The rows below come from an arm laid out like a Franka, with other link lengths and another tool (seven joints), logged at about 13 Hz.
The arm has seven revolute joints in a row. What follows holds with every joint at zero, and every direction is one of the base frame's.
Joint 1 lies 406.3 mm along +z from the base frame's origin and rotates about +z.
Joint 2 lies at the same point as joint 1 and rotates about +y.
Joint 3 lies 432.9 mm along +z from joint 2 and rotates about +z.
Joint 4 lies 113.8 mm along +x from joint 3 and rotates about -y.
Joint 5 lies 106.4 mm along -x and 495.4 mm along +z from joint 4 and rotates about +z.
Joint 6 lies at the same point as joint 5 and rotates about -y.
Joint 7 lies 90.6 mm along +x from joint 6 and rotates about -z.
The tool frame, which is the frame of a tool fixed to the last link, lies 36 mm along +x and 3 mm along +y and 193 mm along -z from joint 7; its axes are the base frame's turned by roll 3.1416, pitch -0.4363 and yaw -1.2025 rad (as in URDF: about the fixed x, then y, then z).
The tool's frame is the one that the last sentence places.
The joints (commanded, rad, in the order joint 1, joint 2, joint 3, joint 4, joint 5, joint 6, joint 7), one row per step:
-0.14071, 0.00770, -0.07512, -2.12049, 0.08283, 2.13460, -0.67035
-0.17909, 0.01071, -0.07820, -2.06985, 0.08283, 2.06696, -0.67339
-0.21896, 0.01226, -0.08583, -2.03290, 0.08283, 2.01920, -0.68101
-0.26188, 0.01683, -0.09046, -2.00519, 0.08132, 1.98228, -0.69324
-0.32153, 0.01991, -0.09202, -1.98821, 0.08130, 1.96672, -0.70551
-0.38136, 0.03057, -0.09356, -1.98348, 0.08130, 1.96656, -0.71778
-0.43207, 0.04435, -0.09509, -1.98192, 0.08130, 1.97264, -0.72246
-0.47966, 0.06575, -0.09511, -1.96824, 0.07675, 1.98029, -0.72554
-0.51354, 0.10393, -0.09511, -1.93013, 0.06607, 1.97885, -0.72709
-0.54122, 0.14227, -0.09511, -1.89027, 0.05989, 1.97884, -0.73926
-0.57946, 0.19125, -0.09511, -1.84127, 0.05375, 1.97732, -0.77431
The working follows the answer.
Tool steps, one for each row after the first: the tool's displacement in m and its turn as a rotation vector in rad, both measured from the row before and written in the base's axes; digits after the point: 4 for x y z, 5 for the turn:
-0.0005, -0.0291, 0.0203, 0.00710, 0.01840, -0.03362
-0.0048, -0.0332, 0.0157, 0.00495, 0.01068, -0.03643
-0.0075, -0.0329, 0.0093, 0.00403, 0.01209, -0.03199
-0.0121, -0.0422, 0.0064, 0.00091, 0.00039, -0.04783
-0.0148, -0.0418, -0.0049, 0.00177, 0.00486, -0.04912
-0.0138, -0.0357, -0.0085, 0.00159, 0.00569, -0.04799
-0.0102, -0.0352, -0.0069, -0.00540, 0.00308, -0.04295
-0.0006, -0.0310, -0.0062, -0.01011, 0.00834, -0.02718
0.0016, -0.0269, -0.0056, -0.00819, 0.00316, -0.01232
-0.0017, -0.0351, -0.0092, -0.00646, 0.00503, 0.00029

Tool pose at each row, in the base's axes (x y z in m, rotation vector in rad; rounded; the steps above come from the unrounded poses):
0.7038, -0.1205, 0.4763, 2.74391, -1.16958, 0.60110
0.7033, -0.1496, 0.4966, 2.72376, -1.21355, 0.56779
0.6985, -0.1828, 0.5124, 2.69918, -1.26095, 0.54611
0.6910, -0.2157, 0.5217, 2.67645, -1.30117, 0.52331
0.6788, -0.2579, 0.5281, 2.63871, -1.36189, 0.51652
0.6641, -0.2998, 0.5232, 2.59886, -1.42241, 0.50266
0.6503, -0.3355, 0.5147, 2.55846, -1.48006, 0.48770
0.6401, -0.3707, 0.5078, 2.51644, -1.52706, 0.48107
0.6395, -0.4017, 0.5016, 2.48363, -1.54981, 0.47262
0.6411, -0.4286, 0.4960, 2.46612, -1.55794, 0.47197
0.6394, -0.4637, 0.4867, 2.46089, -1.55173, 0.46975

